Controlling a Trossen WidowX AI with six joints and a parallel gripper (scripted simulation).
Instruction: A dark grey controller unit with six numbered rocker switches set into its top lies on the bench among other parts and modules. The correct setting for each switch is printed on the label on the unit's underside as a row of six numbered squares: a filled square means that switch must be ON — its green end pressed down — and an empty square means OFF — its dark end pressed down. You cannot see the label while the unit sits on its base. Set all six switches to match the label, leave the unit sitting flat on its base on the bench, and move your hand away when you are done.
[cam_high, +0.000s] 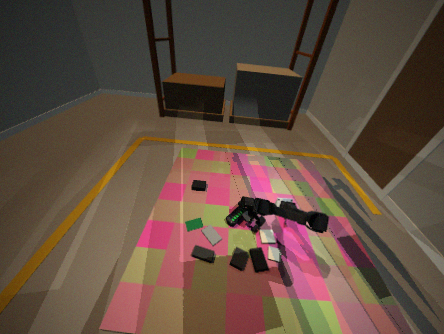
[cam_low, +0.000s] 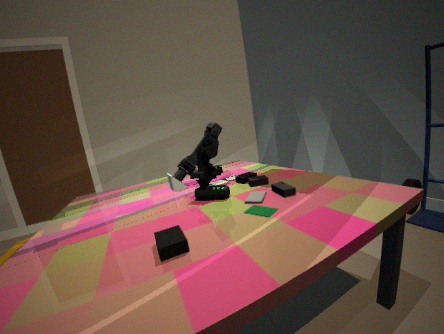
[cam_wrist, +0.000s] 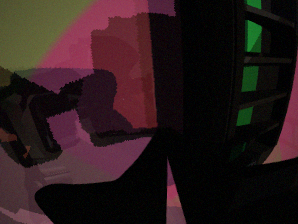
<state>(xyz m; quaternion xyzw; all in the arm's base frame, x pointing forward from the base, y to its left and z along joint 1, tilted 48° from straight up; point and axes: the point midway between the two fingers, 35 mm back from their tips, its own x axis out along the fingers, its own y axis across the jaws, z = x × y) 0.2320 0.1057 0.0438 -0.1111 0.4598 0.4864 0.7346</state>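
The grey plate lies 190 mm ahead of my gripper tip and 160 mm to the left of it. Round my gripper tip: white block 130 mm behind, 110 mm to the left; black box 360 mm ahead, 190 mm to the right, 10 mm above; green card 310 mm ahead, 110 mm to the left.
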